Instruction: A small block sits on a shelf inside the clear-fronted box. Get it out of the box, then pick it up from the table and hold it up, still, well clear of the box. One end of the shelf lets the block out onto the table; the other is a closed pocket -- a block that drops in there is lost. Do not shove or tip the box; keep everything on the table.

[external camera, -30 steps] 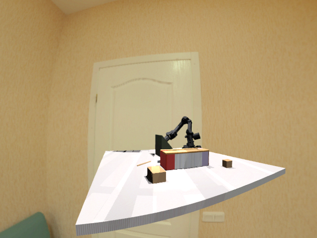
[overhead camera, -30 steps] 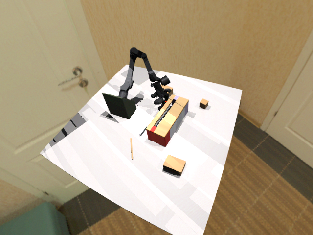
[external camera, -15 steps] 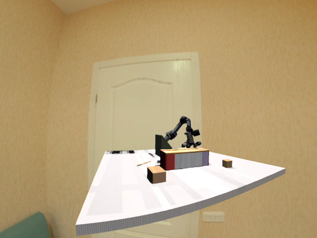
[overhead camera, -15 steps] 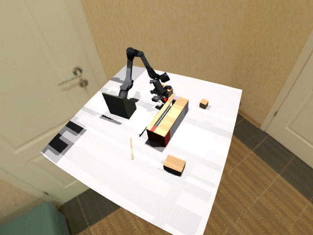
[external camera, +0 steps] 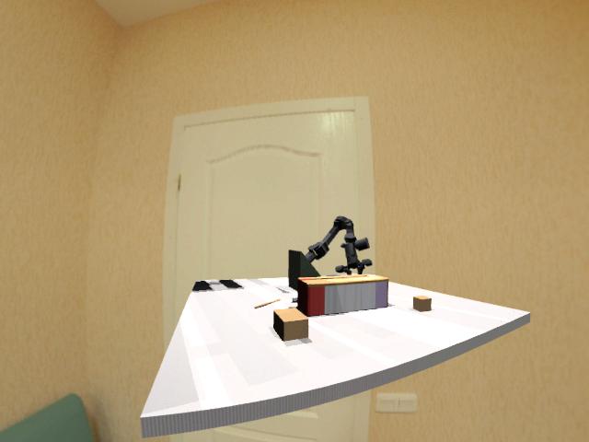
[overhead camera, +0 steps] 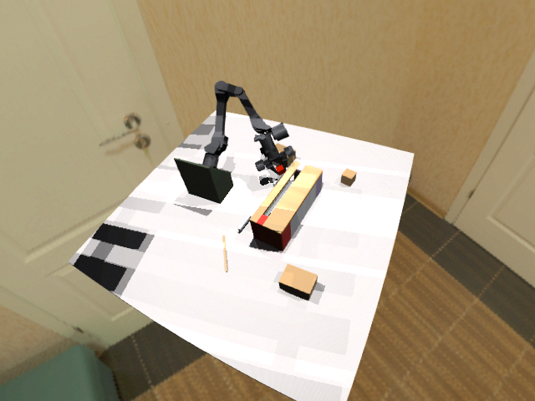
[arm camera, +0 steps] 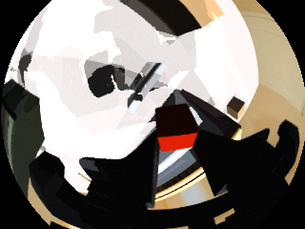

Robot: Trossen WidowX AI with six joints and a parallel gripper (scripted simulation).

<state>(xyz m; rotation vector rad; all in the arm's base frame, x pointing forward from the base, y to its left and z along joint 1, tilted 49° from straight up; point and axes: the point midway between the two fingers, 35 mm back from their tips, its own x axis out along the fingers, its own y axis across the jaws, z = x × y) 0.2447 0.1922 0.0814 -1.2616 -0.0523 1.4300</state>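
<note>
Right now my gripper tip is 1 cm to the right of the red block, 1 cm below it and 1 cm past it. Round my gripper tip: box (13 cm to the right, 7 cm ahead, 2 cm below); then brown cube (27 cm ahead, 17 cm to the left, 6 cm below); then thin stick (45 cm to the right, 8 cm below, 2 cm behind).
</note>
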